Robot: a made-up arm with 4 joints.
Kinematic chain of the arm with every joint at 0, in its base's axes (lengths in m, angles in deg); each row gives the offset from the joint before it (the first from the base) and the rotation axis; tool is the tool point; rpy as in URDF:
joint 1: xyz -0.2 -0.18 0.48 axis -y
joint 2: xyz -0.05 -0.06 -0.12 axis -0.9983 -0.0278 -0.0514
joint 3: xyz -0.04 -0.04 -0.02 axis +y
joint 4: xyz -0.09 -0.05 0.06 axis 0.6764 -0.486 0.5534
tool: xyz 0.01 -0.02 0.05 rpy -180 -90 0
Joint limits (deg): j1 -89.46..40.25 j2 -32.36..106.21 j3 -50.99..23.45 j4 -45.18..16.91
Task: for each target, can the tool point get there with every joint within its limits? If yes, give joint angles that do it. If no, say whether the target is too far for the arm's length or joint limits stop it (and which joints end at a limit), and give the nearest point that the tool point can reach.
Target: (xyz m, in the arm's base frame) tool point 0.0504 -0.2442 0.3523
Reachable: no: joint limits stop it (at a limit: joint 1, joint 2, joint 3, joint 4) | nearest point -0.2266 -0.3744 0.3541 | short by 0.306 m
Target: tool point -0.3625 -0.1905 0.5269
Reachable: yes | joints -15.66 67.31 0.36 -20.50
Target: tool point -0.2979 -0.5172 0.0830
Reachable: no: too far | nearest point -0.2678 -0.3491 0.2049 | short by 0.210 m
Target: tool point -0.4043 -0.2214 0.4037
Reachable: yes | joints 15.21 75.80 -28.71 -12.61
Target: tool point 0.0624 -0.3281 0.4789
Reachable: no: joint limits stop it (at a limit: joint 1, joint 3, joint 4) | nearest point -0.1664 -0.2797 0.6086 | short by 0.267 m
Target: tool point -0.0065 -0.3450 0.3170
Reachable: no: joint limits stop it (at a limit: joint 1, joint 2, joint 3, joint 4) | nearest point -0.2266 -0.3744 0.3541 | short by 0.225 m
